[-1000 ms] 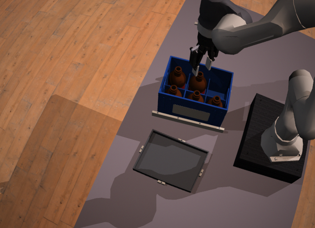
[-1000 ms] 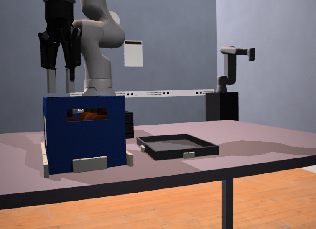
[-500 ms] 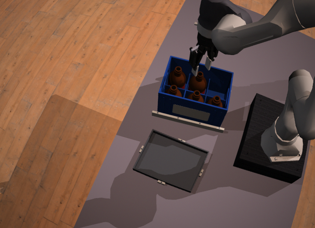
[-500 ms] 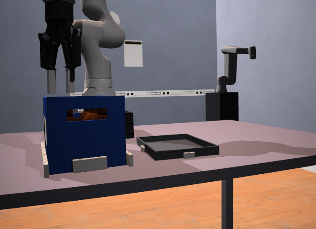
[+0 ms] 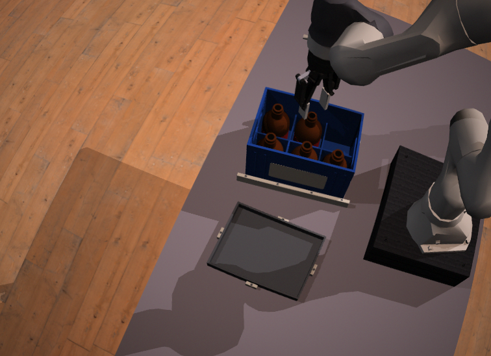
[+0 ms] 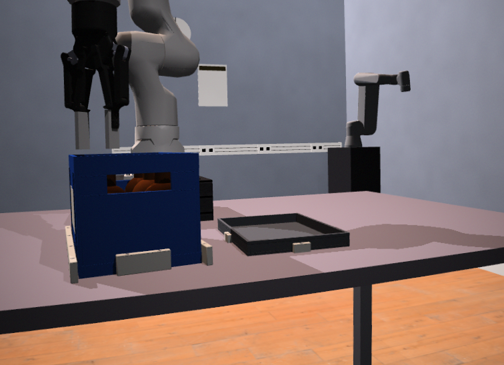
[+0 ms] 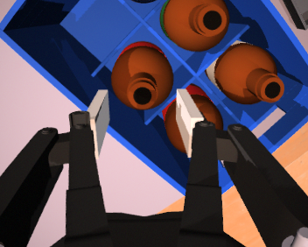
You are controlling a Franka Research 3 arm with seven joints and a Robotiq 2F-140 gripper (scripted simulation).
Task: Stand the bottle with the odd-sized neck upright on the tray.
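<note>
Now: hand 130 mm above the crate and 50 mm to the right of it. Also, from my hand: bottle: 130 mm below, 90 mm to the left, 90 mm behind; then dark tray: 330 mm to the left, 200 mm below, 30 mm ahead.
</note>
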